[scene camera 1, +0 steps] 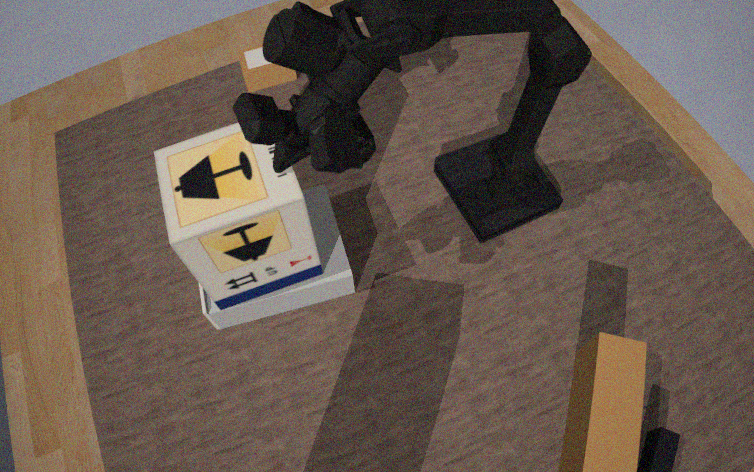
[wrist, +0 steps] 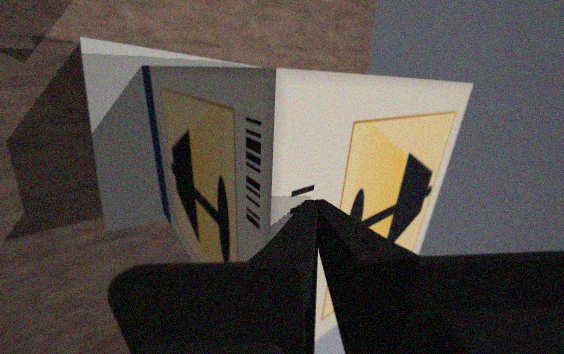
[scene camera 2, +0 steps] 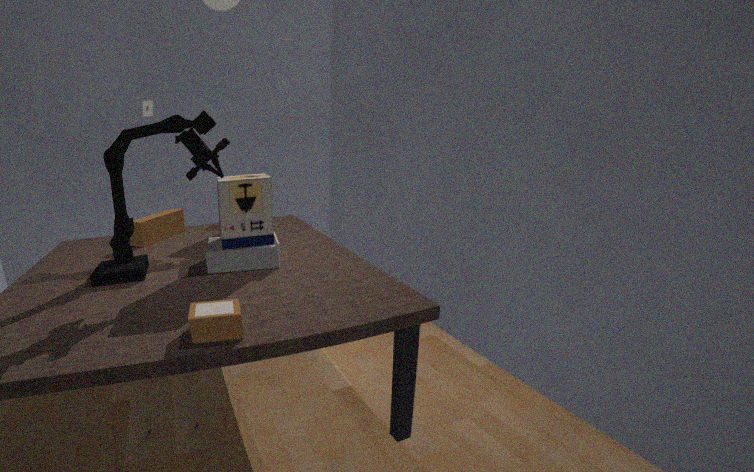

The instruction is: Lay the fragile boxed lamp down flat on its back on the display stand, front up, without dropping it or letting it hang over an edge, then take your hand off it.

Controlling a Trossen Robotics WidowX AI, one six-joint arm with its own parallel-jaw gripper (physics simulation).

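Places are measured from the arm's base along level axes (x ahead, y left, z up), in millimetres.
Where they show: gripper, fingertip midpoint: (scene camera 1: 276, 170) (wrist: 314, 209) (scene camera 2: 223, 177); arm's base at its link origin: (scene camera 1: 505, 193) (scene camera 2: 123, 261).
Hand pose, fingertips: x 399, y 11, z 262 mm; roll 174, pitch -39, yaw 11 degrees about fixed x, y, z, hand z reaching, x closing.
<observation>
Things, the pixels of their centre, and the offset from my fingertips. Level surfaces: height alone.
- brown table at its surface level: dz -299 mm
- small orange box with a white top, body centre: (scene camera 2: 216, 320) (scene camera 1: 267, 65) dy -537, dx -43, dz -268 mm
- long orange block at the middle of its body: (scene camera 1: 599, 438) (scene camera 2: 158, 226) dy +456, dx -339, dz -243 mm
- small dark block at the middle of its body: (scene camera 1: 655, 465) dy +534, dx -421, dz -273 mm
The boxed lamp (scene camera 1: 289, 222) (scene camera 2: 267, 208) (wrist: 310, 115), a white carton with yellow lamp pictures, stands on the pale grey display stand (scene camera 1: 289, 303) (scene camera 2: 242, 259) (wrist: 107, 60). Its blue band is at the bottom, and the side lamp picture is upside down. A lamp picture also faces up on its top. A strip of the stand shows beside the box on the arm's side. My gripper (scene camera 1: 277, 168) (scene camera 2: 222, 175) (wrist: 314, 209) is shut and empty, with its tips at the top of the box near the arm-side edge. Whether they touch it is unclear.
The arm's black base (scene camera 1: 500, 189) (scene camera 2: 119, 269) stands on the brown table (scene camera 1: 194, 389) (scene camera 2: 333, 295). A small orange box with a white top (scene camera 1: 269, 77) (scene camera 2: 215, 328) lies near the table edge. A long orange block (scene camera 1: 617, 400) (scene camera 2: 161, 227) and a small dark block (scene camera 1: 661, 450) stand farther off.
</observation>
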